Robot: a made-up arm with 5 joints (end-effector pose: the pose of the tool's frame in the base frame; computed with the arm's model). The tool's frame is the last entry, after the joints.
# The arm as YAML. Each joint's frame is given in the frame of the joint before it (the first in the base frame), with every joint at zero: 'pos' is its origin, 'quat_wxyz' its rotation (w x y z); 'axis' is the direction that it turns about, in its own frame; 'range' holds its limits. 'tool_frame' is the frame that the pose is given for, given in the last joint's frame.
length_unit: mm
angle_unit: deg
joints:
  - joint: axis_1
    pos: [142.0, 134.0, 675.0]
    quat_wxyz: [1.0, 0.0, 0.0, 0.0]
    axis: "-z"
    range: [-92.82, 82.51]
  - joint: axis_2
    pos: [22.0, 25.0, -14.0]
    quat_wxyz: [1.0, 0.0, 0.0, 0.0]
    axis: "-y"
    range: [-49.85, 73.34]
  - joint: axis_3
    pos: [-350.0, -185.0, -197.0]
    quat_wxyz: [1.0, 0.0, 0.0, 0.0]
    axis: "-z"
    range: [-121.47, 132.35]
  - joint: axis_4
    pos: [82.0, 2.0, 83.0]
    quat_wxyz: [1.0, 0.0, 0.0, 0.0]
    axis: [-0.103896, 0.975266, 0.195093]
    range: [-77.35, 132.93]
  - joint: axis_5
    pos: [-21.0, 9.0, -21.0]
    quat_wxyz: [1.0, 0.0, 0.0, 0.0]
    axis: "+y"
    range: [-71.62, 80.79]
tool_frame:
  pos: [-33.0, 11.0, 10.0]
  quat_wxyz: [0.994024, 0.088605, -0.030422, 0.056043]
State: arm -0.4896 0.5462 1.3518 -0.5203 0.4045
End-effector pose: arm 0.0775 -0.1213 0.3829 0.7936 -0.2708 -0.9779
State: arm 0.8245 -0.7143 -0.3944 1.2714 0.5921
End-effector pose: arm -0.1109 0.2350 0.7993 2.6793 0.6174 2.3238
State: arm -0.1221 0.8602 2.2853 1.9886 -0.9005
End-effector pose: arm -0.0225 -0.0956 0.3352 1.6784 0.5248 -0.6713
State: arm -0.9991 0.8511 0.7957 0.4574 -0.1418
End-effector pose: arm 0.2210 -0.0488 0.3502 0.6726 -0.4674 0.3414
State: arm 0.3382 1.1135 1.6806 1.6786 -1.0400
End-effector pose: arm 0.0040 -0.0278 0.3182 1.3515 -0.0816 -1.2874
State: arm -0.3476 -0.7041 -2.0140 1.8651 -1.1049
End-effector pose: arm -0.0980 -0.0797 0.8583 0.7919 -0.0116 3.0349
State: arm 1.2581 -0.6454 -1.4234 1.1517 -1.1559
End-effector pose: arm -0.0903 0.3927 0.7982 0.8345 -0.2000 0.4105
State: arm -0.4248 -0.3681 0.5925 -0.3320 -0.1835
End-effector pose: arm -0.0802 -0.1406 0.6338 -0.0314 -0.2563 -0.0469
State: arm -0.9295 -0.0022 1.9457 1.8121 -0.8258
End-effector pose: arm 0.1050 -0.2662 0.6072 0.5017 0.8308 -0.3825
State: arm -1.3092 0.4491 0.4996 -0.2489 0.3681
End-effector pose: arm 0.2408 -0.0995 0.4155 0.4157 -0.3539 0.8423
